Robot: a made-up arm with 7 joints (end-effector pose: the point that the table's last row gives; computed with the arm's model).
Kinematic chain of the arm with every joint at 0, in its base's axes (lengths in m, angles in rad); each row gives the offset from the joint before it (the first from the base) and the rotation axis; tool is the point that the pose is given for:
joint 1: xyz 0 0.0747 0 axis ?
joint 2: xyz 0 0.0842 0 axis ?
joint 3: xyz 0 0 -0.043 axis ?
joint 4: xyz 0 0 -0.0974 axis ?
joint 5: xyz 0 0 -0.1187 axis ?
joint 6: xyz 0 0 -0.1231 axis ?
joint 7: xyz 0 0 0 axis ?
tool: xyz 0 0 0
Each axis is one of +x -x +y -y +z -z.
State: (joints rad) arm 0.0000 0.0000 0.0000 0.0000 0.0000 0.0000 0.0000
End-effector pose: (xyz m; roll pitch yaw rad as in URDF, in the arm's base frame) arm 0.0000 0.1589 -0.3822 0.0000 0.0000 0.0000
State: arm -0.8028 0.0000 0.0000 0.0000 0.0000 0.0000 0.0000
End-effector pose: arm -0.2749 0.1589 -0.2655 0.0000 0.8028 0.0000
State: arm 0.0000 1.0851 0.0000 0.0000 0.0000 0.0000 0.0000
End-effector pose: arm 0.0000 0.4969 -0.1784 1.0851 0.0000 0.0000
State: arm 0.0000 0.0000 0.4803 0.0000 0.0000 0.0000 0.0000
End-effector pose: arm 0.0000 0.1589 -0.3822 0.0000 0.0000 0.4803
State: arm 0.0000 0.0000 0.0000 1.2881 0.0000 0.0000 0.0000
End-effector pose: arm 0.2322 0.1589 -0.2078 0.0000 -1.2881 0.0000
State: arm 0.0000 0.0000 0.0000 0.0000 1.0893 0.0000 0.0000
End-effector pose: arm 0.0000 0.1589 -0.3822 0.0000 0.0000 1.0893
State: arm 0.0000 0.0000 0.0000 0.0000 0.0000 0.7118 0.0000
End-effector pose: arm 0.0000 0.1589 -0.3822 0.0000 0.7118 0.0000
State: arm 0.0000 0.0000 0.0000 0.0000 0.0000 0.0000 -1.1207
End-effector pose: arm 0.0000 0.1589 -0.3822 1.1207 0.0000 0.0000
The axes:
joint 1: -y
joint 2: +x
joint 3: +z
joint 4: -y
joint 5: +z
joint 6: +y
joint 7: -x

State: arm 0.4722 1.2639 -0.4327 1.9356 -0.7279 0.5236 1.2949
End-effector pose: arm 0.2311 0.1819 -0.0017 0.6704 0.3363 -1.4238
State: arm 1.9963 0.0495 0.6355 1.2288 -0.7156 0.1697 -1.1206
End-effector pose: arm 0.1197 0.3049 0.2555 -1.4256 -0.3998 -2.7990
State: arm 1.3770 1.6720 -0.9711 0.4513 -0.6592 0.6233 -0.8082
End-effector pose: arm 0.0610 0.5239 0.0487 2.7097 0.1229 0.3517
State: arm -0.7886 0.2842 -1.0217 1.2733 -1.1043 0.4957 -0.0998
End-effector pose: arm -0.0980 0.0289 -0.2675 0.3193 -0.2510 -1.8621
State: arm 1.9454 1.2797 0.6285 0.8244 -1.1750 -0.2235 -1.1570
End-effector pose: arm -0.0642 0.4806 0.1290 -1.9102 -0.8529 -1.1554
